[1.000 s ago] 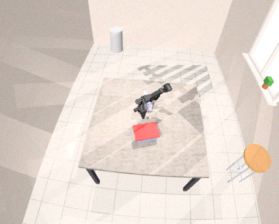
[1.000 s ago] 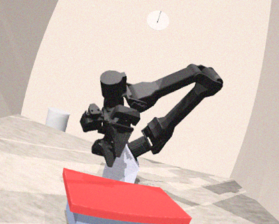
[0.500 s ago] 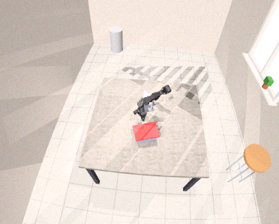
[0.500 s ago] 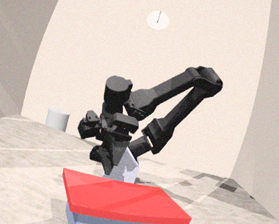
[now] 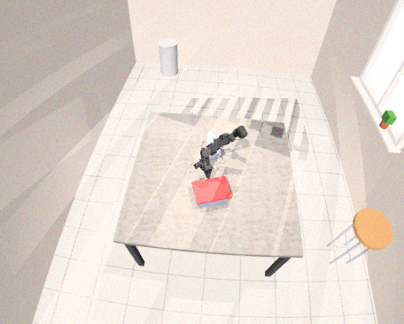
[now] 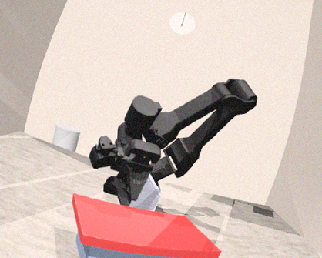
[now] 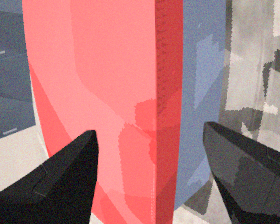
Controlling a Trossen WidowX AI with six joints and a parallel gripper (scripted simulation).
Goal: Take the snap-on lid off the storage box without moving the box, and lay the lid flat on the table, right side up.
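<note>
The lid lies 9 cm ahead of my gripper tip, 3 cm to the left of it and 1 cm below it. Also, from my gripper tip: storage box 9 cm ahead, 6 cm below, 3 cm to the left.
</note>
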